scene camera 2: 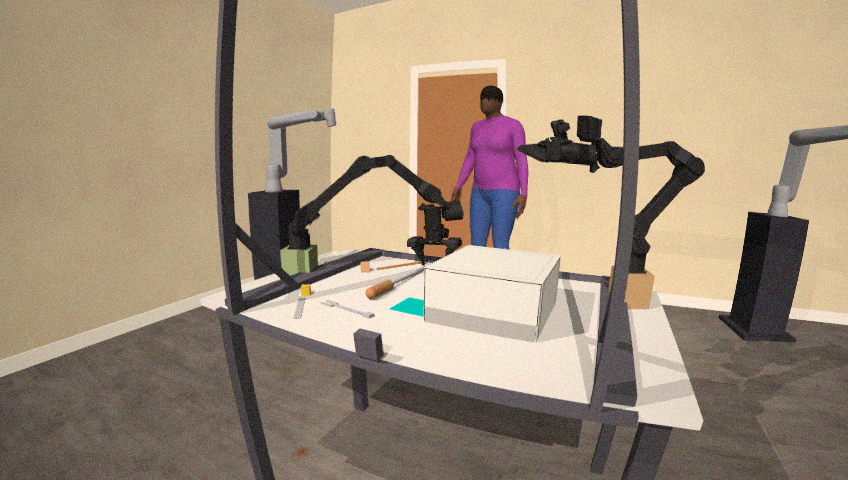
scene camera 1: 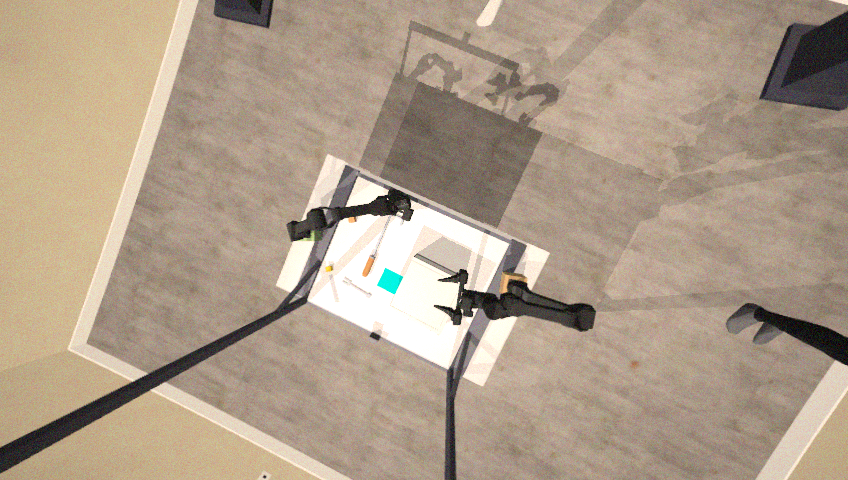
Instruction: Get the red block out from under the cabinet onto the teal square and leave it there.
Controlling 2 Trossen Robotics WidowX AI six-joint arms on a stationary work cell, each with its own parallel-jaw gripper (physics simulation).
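Places are measured from the left arm's base along level axes (x back, y right, z up), in millimetres.
Where they show: right gripper, between the fingertips: (scene camera 2: 518, 147) (scene camera 1: 435, 293); left arm's base, origin of its link: (scene camera 2: 299, 247) (scene camera 1: 304, 231); right arm's base, origin of its link: (scene camera 2: 632, 270) (scene camera 1: 514, 287).
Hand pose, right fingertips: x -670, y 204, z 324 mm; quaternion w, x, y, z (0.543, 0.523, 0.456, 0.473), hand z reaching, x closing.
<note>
Each offset is from my right fingertips to the top centre of the thing. "pt": to the spot under its first point.
The white box-shaped cabinet @(dx +57, dy +93, dz -281 mm) (scene camera 1: 423, 297) (scene camera 2: 482, 297) stands on the table, right of the teal square @(pt dx +264, dy +54, dz -416 mm) (scene camera 1: 389, 280) (scene camera 2: 408, 306). The red block does not show in either view; the space under the cabinet is hidden. My left gripper (scene camera 1: 405, 209) (scene camera 2: 435, 255) is open and empty. It points down low over the table's far part, behind the cabinet's left side in scene camera 2. A long tool with an orange handle (scene camera 1: 368, 265) (scene camera 2: 379, 290) lies left of the teal square, its thin shaft running toward my left gripper. My right gripper (scene camera 1: 438, 293) (scene camera 2: 523, 148) is open and empty, high above the cabinet.
A wrench @(dx +440, dy +99, dz -408 mm) (scene camera 1: 357, 286) (scene camera 2: 348, 308), a thin grey strip @(dx +567, dy +104, dz -415 mm) (scene camera 1: 333, 289) (scene camera 2: 299, 308), a yellow cube @(dx +584, dy -3, dz -391 mm) (scene camera 1: 328, 268) (scene camera 2: 305, 290) and an orange cube @(dx +453, dy -263, dz -386 mm) (scene camera 1: 352, 219) (scene camera 2: 365, 267) lie on the left. Dark frame posts (scene camera 2: 227, 148) (scene camera 2: 630, 148) rise at the table's edges.
</note>
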